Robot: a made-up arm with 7 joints.
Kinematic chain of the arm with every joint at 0, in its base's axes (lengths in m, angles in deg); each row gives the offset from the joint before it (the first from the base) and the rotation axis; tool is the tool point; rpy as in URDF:
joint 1: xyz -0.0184 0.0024 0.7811 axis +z
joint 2: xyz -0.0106 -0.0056 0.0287 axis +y
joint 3: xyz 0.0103 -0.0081 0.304 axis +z
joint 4: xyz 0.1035 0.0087 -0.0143 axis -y
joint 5: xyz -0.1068 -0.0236 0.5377 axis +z
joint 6: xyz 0 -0.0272 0.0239 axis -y
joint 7: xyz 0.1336 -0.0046 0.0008 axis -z
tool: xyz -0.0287 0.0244 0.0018 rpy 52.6 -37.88 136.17
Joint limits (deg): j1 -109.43..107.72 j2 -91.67..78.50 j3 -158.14..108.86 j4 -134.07..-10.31 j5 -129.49..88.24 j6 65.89..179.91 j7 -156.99..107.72
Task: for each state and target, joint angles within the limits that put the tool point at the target. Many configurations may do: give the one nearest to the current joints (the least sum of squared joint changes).
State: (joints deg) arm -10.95 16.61 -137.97 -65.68 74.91 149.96 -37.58
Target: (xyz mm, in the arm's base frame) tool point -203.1 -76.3 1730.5
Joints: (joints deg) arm -16.70 17.91 -153.30 -41.21 68.29 135.71 -34.34
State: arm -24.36 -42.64 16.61 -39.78 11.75 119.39 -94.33
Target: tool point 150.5 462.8 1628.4
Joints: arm -37.86 -42.47 55.06 -64.84 11.47 112.23 -96.02
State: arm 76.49 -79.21 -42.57 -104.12 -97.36 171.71 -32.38
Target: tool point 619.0 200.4 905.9
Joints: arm 107.72 -71.47 -89.49 -127.11 -97.12 155.81 -31.79
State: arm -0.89 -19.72 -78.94 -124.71 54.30 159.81 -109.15
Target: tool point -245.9 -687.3 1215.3
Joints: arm -12.70 -21.97 -71.30 -92.57 47.82 164.88 -108.71
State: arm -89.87 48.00 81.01 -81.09 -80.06 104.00 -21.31
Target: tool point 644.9 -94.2 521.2
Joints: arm -79.32 62.63 61.29 -120.18 -80.66 101.06 -19.68
